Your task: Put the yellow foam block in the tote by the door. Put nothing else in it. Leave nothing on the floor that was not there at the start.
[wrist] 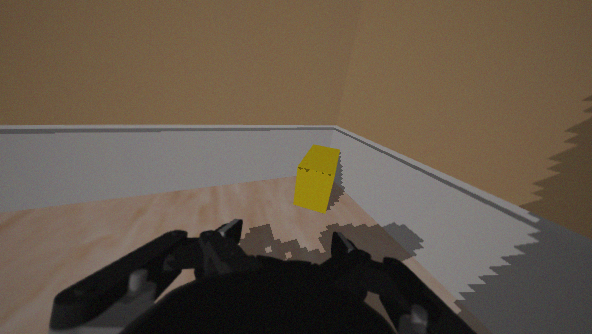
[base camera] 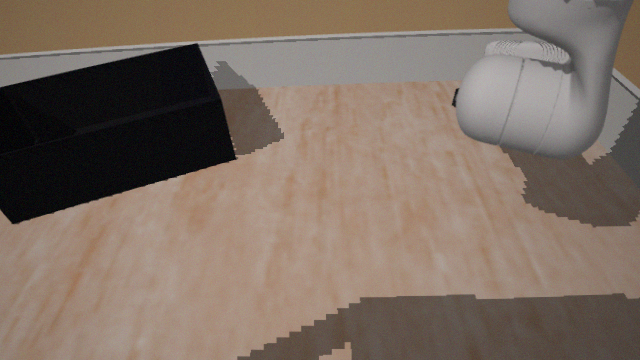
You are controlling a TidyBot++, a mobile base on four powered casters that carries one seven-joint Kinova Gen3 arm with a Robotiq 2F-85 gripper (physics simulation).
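Places are measured from the arm's base along level axes (x ahead, y left, z up), in centimetres.
Pixels of known places: gripper, between the fingertips: [wrist: 286, 235].
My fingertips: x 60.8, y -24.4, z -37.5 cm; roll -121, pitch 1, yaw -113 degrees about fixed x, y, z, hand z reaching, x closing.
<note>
Behind a point stands the place of what it marks.
The yellow foam block [wrist: 316, 182] {x 65.4, y -29.4, z -35.2 cm} stands on the floor close to the corner of two walls in the wrist view. My gripper [wrist: 286, 235] {x 60.8, y -24.4, z -37.5 cm} is open and empty, with its fingertips on the near side of the block and apart from it. In the base camera view the arm hides the block and nearly all of the gripper. A black open-topped box [base camera: 115, 155] {x 45.5, y 29.0, z -33.7 cm}, which may be the tote, sits on the floor at the left of the base camera view. Its inside is too dark to make out. No door shows in these frames.
A white baseboard [base camera: 350, 60] {x 73.0, y -0.9, z -35.0 cm} [wrist: 150, 160] {x 73.4, y -10.6, z -34.7 cm} runs along the back wall and meets a second baseboard [wrist: 420, 200] {x 58.3, y -37.0, z -33.6 cm} on the right at the corner. The white arm [base camera: 530, 105] {x 32.9, y -12.8, z -19.5 cm} hangs at the upper right of the base camera view. Shadows lie on the wooden floor [base camera: 325, 225] {x 39.2, y 2.5, z -39.6 cm}.
</note>
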